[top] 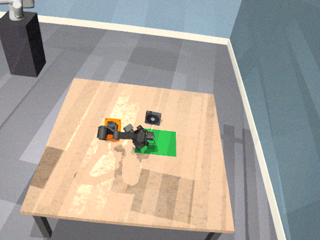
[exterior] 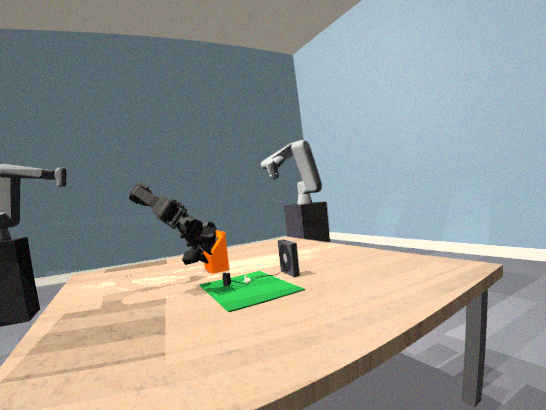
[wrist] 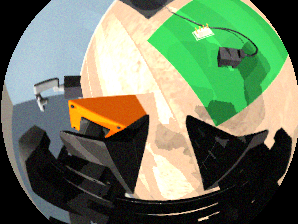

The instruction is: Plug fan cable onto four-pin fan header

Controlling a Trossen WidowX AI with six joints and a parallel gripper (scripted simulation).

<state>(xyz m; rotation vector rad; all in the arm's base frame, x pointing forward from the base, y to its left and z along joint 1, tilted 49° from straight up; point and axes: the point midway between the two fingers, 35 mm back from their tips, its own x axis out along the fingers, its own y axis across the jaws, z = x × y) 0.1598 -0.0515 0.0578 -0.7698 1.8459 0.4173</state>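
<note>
My gripper tip is now 11 cm short of the dark cable plug, 6 cm above it and 2 cm to the right of it. Also, from my gripper tip: black fan 24 cm to the left, 14 cm ahead, 2 cm below; then green board 18 cm ahead, 9 cm below, 6 cm to the left.
</note>
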